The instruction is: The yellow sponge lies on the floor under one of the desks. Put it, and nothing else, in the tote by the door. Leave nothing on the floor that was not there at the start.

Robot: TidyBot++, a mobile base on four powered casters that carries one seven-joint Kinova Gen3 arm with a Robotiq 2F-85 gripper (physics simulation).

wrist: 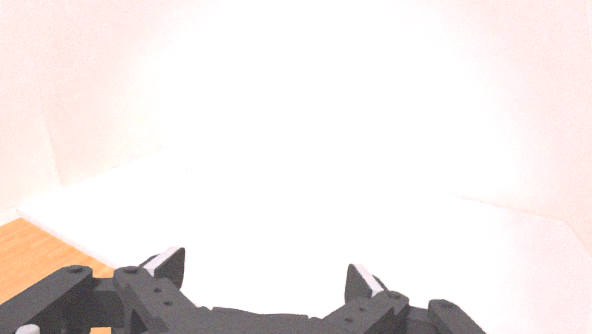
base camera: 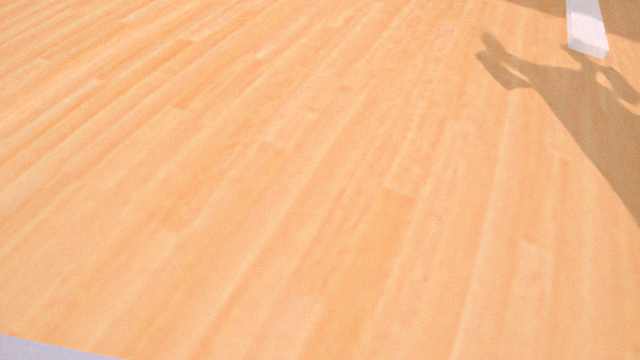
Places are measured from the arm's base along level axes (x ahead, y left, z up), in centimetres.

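Where they show: gripper, fingertip midpoint: [wrist: 265, 274].
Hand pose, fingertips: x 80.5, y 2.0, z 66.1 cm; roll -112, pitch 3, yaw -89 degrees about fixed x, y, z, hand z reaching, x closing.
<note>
After its pixels a point has its place.
My gripper [wrist: 265, 274] @(x 80.5, y 2.0, z 66.1 cm) is open, with nothing between its fingers. In the wrist view a white desk top [wrist: 100, 220] @(x 130.3, y 50.0, z 32.3 cm) spreads out behind and below the fingers, strongly overexposed, so its right and far edges are faint. The yellow sponge does not show in the base camera view or the wrist view; the space under the desk top is hidden in the wrist view. The tote does not show in either view.
The white foot of a desk [base camera: 587, 30] @(x 90.1, y -54.6, z -37.2 cm) stands on the wooden floor [base camera: 300, 200] @(x 37.5, y 3.6, z -39.7 cm) [wrist: 30, 250] @(x 192.0, y 150.5, z -39.6 cm) at the top right of the base camera view. A shadow with a gripper's outline falls beside it. Pale walls [wrist: 30, 110] @(x 245.9, y 178.0, z 30.1 cm) rise behind the desk top.
</note>
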